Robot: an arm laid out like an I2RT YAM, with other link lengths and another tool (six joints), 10 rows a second.
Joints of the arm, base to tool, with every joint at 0 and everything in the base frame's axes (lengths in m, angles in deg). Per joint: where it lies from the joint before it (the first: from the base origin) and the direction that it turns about. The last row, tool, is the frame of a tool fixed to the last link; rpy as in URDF.
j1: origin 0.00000 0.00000 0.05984 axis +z
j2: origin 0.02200 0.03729 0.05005 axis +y
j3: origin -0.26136 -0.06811 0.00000 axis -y
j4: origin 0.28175 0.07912 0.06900 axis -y
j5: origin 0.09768 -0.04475 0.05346 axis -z
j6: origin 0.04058 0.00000 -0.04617 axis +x
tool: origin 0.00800 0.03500 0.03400 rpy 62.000 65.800 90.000
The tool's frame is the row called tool.
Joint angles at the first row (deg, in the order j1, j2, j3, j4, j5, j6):
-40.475, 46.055, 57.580, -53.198, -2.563, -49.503
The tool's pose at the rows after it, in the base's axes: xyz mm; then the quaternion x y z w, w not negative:
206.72 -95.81 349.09 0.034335 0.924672 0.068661 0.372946
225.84 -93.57 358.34 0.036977 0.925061 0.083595 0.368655
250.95 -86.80 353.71 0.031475 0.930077 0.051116 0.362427
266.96 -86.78 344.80 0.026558 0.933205 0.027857 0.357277
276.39 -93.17 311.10 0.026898 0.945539 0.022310 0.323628
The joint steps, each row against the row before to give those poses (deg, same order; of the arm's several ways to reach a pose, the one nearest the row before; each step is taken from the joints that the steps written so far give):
1.197, 4.935, 6.599, -4.724, -2.869, 3.690
3.640, 4.319, 4.020, -0.833, 1.506, 3.086
5.833, 2.673, 0.369, 3.513, 7.182, 2.089
2.402, 1.908, -0.796, 3.341, 3.896, 0.021
0.068, 1.806, -4.344, 2.941, 1.813, -1.527

